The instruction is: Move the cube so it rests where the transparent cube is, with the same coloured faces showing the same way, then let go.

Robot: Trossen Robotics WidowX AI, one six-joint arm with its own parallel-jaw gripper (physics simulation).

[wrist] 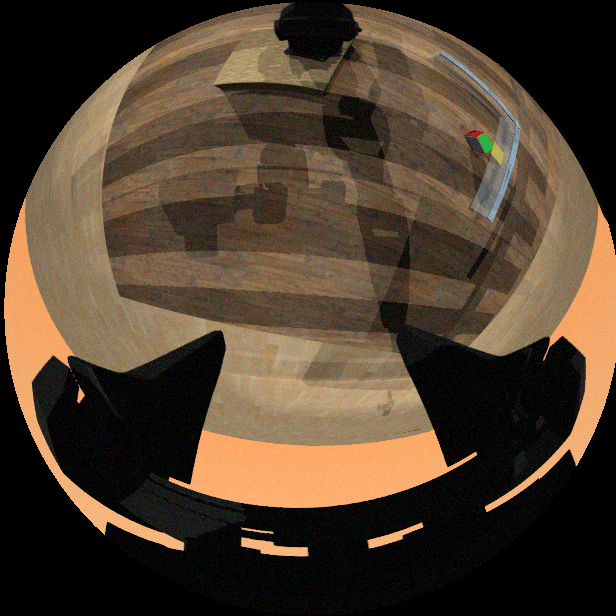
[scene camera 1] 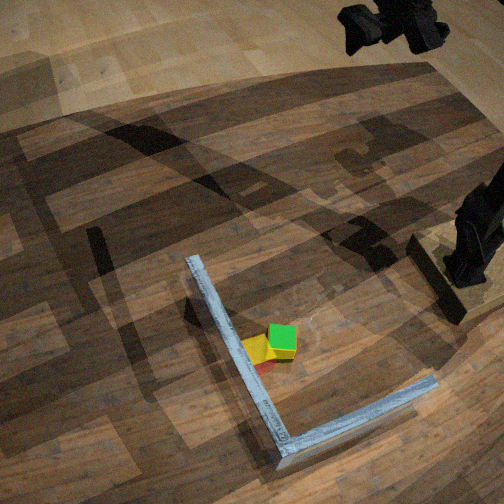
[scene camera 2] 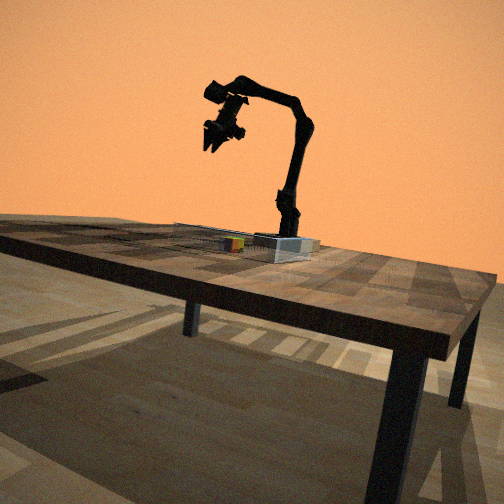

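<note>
The cube (scene camera 1: 281, 341) has a green top and a yellow side. It sits on the wooden table beside the long arm of a grey L-shaped rail (scene camera 1: 262, 371). A fainter transparent cube (scene camera 1: 259, 352) with yellow and red faces overlaps it on the rail side. The cube also shows small in scene camera 2 (scene camera 2: 234, 243) and at the upper right of the wrist view (wrist: 483, 143). My gripper (scene camera 2: 215, 139) hangs high above the table, far from the cube. Its two fingers (wrist: 312, 375) are spread apart with nothing between them.
The arm's base (scene camera 2: 287, 243) stands on the table behind the rail. The rail's short arm (scene camera 1: 365, 418) closes the corner near the cube. The table edge lies beyond the rail in the wrist view.
</note>
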